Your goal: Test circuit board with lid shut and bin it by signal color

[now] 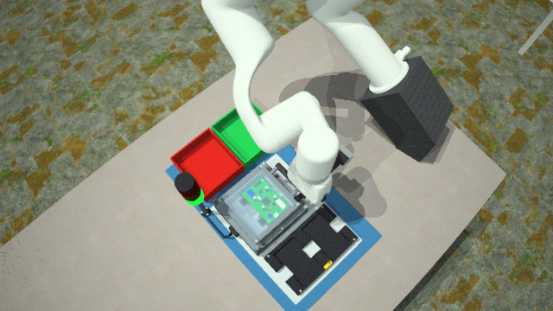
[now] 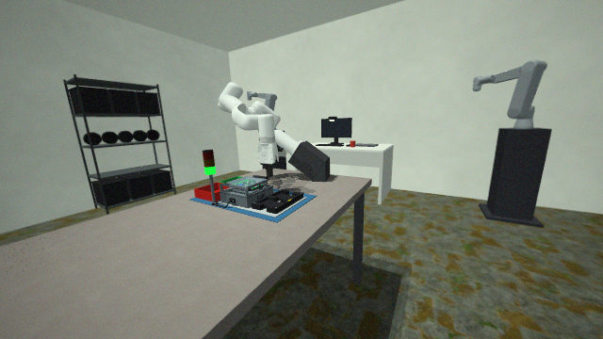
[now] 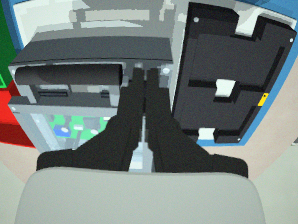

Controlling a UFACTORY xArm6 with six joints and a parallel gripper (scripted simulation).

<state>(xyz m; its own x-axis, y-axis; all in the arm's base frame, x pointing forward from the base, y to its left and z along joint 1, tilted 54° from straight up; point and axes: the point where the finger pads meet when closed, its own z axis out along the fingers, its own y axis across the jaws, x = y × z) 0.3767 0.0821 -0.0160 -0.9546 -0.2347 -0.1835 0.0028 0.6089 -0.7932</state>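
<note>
Right now the black latch hook is 2 cm ahead of my hand, 1 cm to the right of it and 3 cm below it. The rest, counted from my hand: green circuit board: 8 cm ahead, 6 cm to the right, 5 cm below; then tester lid: 9 cm ahead, 6 cm to the right, 3 cm below; then green bin: 2 cm behind, 26 cm to the right, 11 cm below.
</note>
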